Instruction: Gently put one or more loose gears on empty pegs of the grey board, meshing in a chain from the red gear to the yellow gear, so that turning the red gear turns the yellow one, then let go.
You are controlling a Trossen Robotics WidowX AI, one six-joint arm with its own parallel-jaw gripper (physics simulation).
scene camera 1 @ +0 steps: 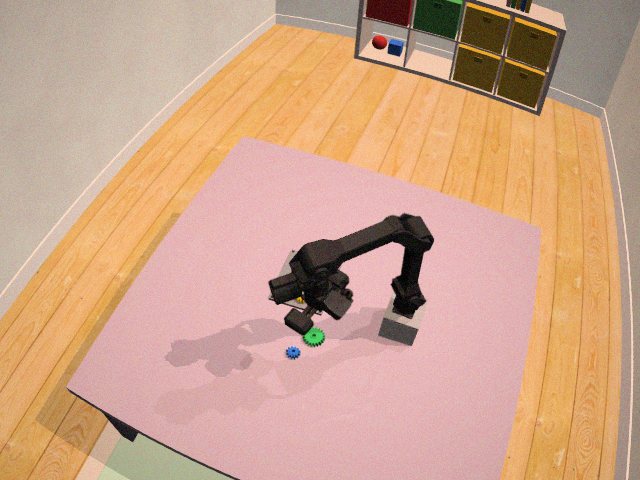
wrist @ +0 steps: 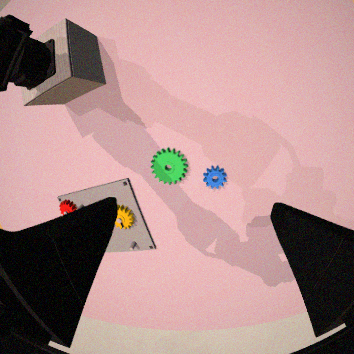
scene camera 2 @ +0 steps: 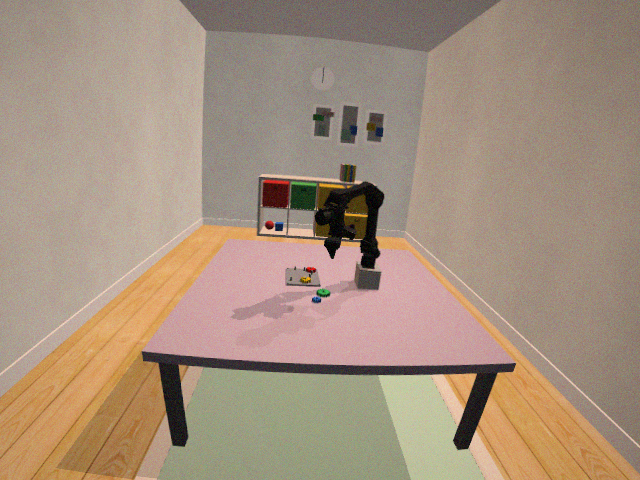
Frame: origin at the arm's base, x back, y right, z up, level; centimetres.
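Where they show: gripper, fingertip midpoint: [scene camera 1: 318, 315] [wrist: 198, 208] [scene camera 2: 334, 254]; arm's base at its link origin: [scene camera 1: 405, 306] [wrist: 39, 64] [scene camera 2: 367, 265].
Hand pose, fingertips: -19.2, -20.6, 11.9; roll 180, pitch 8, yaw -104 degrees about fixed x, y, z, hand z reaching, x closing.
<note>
Things, the pixels of their top centre, and the offset from my fingertips, as dx, dy, dz. "spot": a spot on its surface instead. Level surfaces: height alone.
- large green gear at its top centre: [wrist: 167, 167] [scene camera 1: 313, 335] [scene camera 2: 323, 291] -2.8, +6.2, -20.8
- small blue gear at its top centre: [wrist: 214, 178] [scene camera 1: 293, 351] [scene camera 2: 316, 297] -6.0, -1.4, -20.8
- grey board at its top centre: [wrist: 96, 228] [scene camera 1: 306, 276] [scene camera 2: 303, 272] -13.3, +24.4, -19.4
- red gear at its top centre: [wrist: 66, 212] [scene camera 2: 311, 268] -9.2, +32.2, -20.0
- yellow gear at a spot on its surface: [wrist: 126, 217] [scene camera 2: 306, 279] spot: -11.4, +16.4, -20.2
- pink table at its surface level: dz -22.4
A large green gear [scene camera 1: 313, 337] [scene camera 2: 323, 292] [wrist: 175, 172] and a small blue gear [scene camera 1: 293, 352] [scene camera 2: 316, 299] [wrist: 215, 184] lie flat and apart on the pink table, beside the grey board. The grey board [scene camera 2: 294, 283] [wrist: 142, 235] carries a red gear [scene camera 2: 310, 269] [wrist: 67, 206], a yellow gear [scene camera 2: 306, 280] [wrist: 126, 217] and several bare pegs. The arm hides much of the board in scene camera 1, and the left finger covers part of it in the wrist view. My gripper [scene camera 2: 332, 256] [wrist: 198, 208] is open and empty, above the table near the board and the loose gears.
The arm's grey base block [scene camera 1: 397, 330] [scene camera 2: 367, 277] [wrist: 86, 56] stands on the pink table [scene camera 1: 439, 392] [scene camera 2: 361, 335], to the right of the board in scene camera 2. A shelf unit [scene camera 1: 552, 72] [scene camera 2: 259, 206] stands on the floor beyond the table. The arm casts shadows across the table.
</note>
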